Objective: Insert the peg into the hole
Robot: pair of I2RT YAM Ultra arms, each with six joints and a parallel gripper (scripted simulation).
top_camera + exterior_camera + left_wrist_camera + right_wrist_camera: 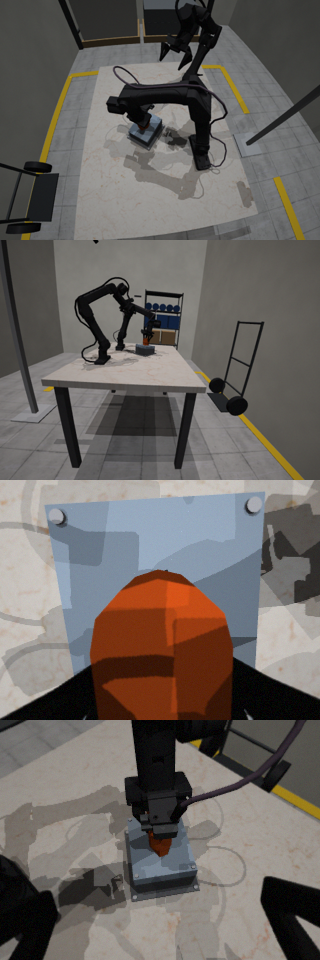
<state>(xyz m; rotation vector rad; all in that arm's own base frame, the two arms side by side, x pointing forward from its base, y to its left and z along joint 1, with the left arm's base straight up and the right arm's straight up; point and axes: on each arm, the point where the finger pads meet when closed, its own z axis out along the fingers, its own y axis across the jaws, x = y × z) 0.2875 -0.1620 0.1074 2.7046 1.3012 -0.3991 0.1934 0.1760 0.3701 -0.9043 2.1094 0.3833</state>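
Now: left hand 2 cm above the orange peg. From my left hand the other things lie so: blue-grey plate (1 cm behind, 1 cm to the right, 6 cm below); then pole (121 cm behind, 17 cm to the right).
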